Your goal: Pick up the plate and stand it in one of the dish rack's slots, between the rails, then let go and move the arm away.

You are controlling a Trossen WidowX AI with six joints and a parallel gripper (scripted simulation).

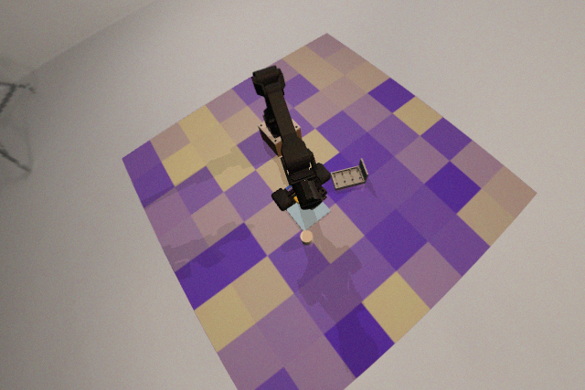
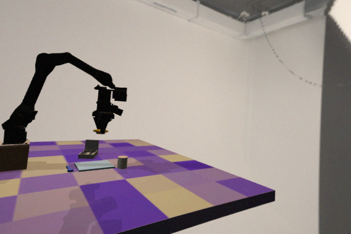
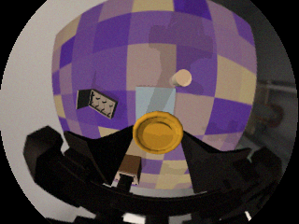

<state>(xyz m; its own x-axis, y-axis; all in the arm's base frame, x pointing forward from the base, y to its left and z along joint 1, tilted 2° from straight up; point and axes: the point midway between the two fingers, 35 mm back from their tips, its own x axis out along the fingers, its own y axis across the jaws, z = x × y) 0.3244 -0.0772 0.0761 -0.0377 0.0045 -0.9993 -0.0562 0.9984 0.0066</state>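
My gripper tip is now 210 mm to the right of the grey dish rack, 130 mm above it and 20 mm past it. Also, from my gripper tip: orange plate (10 mm above); then blue spoon (150 mm below, 120 mm behind, 30 mm to the right).
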